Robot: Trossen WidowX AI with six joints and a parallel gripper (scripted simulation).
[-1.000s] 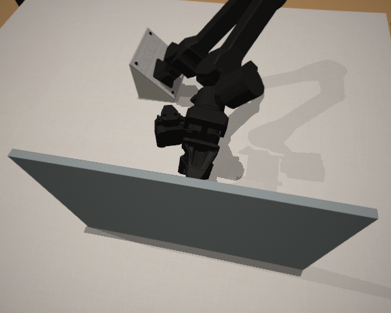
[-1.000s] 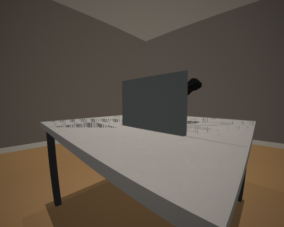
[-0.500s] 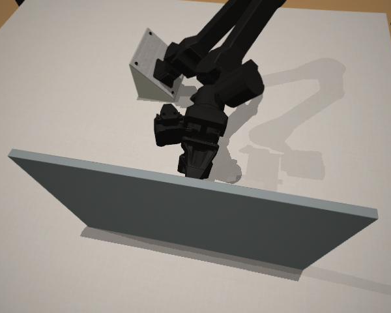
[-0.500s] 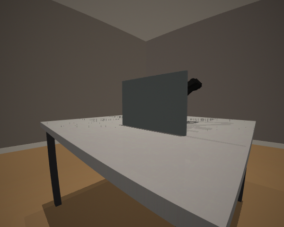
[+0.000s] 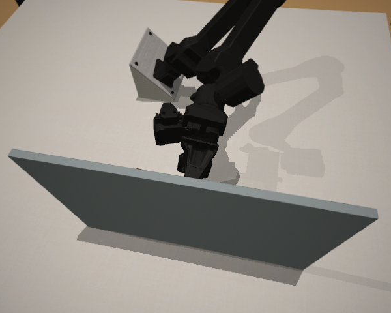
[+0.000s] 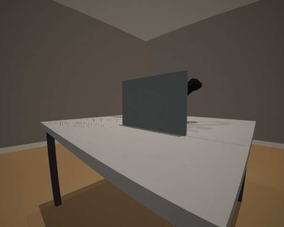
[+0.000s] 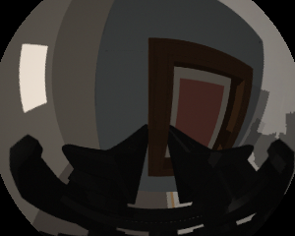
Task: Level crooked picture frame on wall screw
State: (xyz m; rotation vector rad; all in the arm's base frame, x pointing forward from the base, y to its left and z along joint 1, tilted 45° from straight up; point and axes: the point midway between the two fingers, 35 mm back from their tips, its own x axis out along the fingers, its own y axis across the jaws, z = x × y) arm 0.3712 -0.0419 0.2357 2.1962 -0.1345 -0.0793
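My gripper tip is 1 cm to the left of the picture frame and 5 cm above it. Round my gripper tip: wall panel: 2 cm ahead, 6 cm below.
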